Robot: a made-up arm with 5 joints.
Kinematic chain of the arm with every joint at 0, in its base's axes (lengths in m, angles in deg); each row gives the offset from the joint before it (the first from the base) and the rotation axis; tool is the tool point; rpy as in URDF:
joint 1: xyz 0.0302 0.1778 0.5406 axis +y
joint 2: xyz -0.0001 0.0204 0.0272 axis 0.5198 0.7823 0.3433
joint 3: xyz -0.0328 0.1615 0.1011 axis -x
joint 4: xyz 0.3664 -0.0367 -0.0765 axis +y
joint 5: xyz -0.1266 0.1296 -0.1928 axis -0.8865 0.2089 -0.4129
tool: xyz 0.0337 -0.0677 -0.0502 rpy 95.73 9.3 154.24
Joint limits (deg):
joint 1: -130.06..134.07
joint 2: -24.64..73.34
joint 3: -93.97..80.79
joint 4: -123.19..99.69
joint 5: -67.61..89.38
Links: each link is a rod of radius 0.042 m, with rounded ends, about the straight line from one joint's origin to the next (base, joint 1, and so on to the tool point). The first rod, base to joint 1, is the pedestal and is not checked.
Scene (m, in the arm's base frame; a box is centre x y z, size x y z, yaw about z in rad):
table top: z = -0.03
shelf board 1: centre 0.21 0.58 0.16 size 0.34 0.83 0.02 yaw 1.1
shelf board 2: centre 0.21 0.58 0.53 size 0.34 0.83 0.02 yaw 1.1
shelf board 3: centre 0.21 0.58 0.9 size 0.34 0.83 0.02 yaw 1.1
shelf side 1: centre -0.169 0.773 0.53 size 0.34 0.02 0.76 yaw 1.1
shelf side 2: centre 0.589 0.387 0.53 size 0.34 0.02 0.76 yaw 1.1
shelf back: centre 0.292 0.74 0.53 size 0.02 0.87 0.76 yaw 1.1
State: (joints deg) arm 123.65 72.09 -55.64 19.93 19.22
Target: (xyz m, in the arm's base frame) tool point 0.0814 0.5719 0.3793
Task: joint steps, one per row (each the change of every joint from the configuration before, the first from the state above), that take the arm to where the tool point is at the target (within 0.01 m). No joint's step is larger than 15 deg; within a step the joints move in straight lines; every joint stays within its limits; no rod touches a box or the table.
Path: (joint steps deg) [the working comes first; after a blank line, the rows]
Joints at the target: 134.07 51.68 -68.27 21.85 32.09
Straight joint move there: clear.

1: 5.21 -10.20 -6.31 0.96 6.43
2: 5.21 -10.21 -6.32 0.96 6.44

